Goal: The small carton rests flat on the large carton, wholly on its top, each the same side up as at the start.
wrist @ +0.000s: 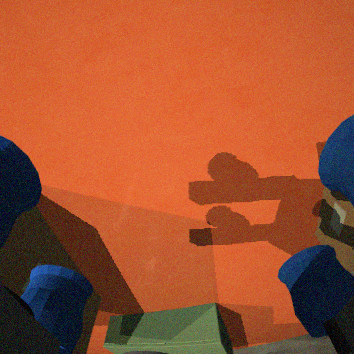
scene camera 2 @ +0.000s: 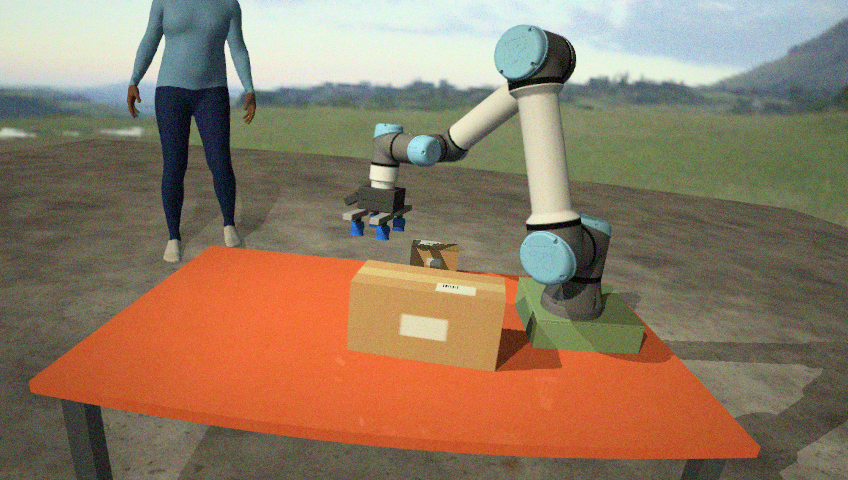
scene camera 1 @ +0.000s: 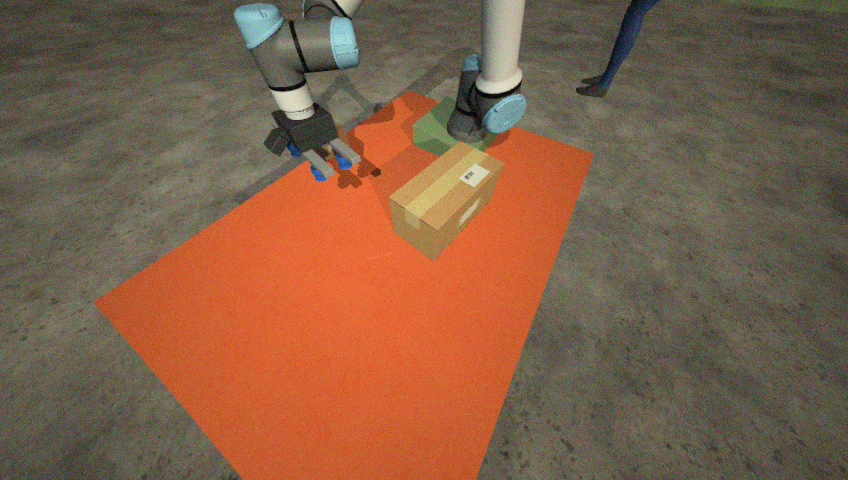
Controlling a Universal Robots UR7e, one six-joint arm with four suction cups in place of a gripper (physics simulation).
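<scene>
The large carton stands on the orange table, with a taped top and white labels; part of it shows at the left of the wrist view. The small carton stands apart, behind the large one in scene camera 2. The gripper hides most of it in scene camera 1, and the large carton hides its lower part in scene camera 2. My gripper is open, its blue cups bare and pointing down. It hangs above the table beside the small carton, touching neither carton.
The arm stands on a green base near the large carton. The orange table has its far edge close behind the small carton. A person stands on the ground beyond the table.
</scene>
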